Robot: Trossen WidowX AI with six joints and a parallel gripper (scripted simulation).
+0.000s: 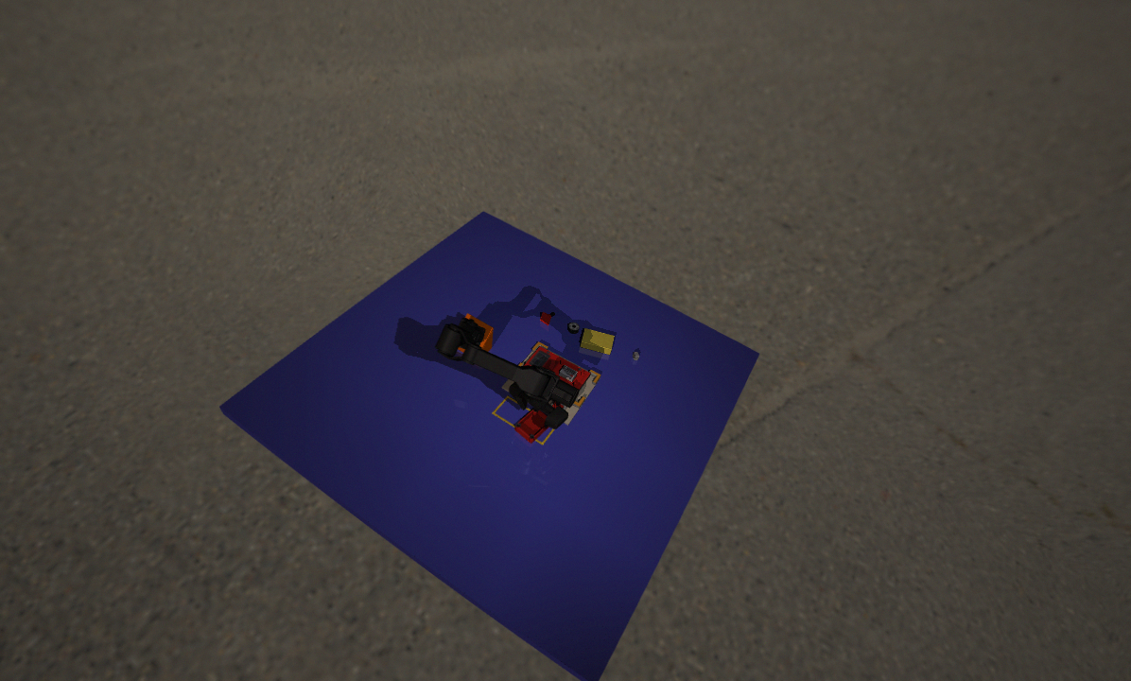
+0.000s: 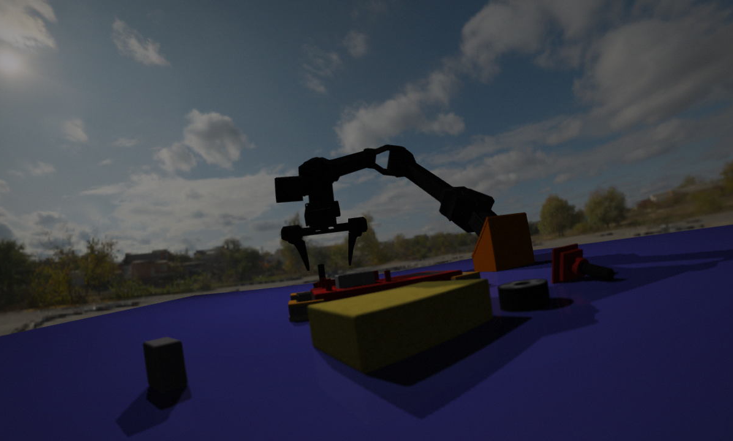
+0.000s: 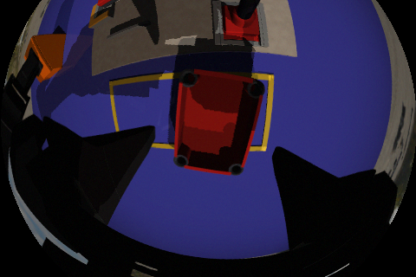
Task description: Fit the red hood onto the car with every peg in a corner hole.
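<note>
Right now the red hood is 40 mm below my gripper tip. Also, from my gripper tip: beige jig: 20 mm behind, 200 mm to the left, 40 mm below; grey engine block: 10 mm ahead, 230 mm to the left, 30 mm below; yellow block: 30 mm ahead, 430 mm to the left, 40 mm below.
</note>
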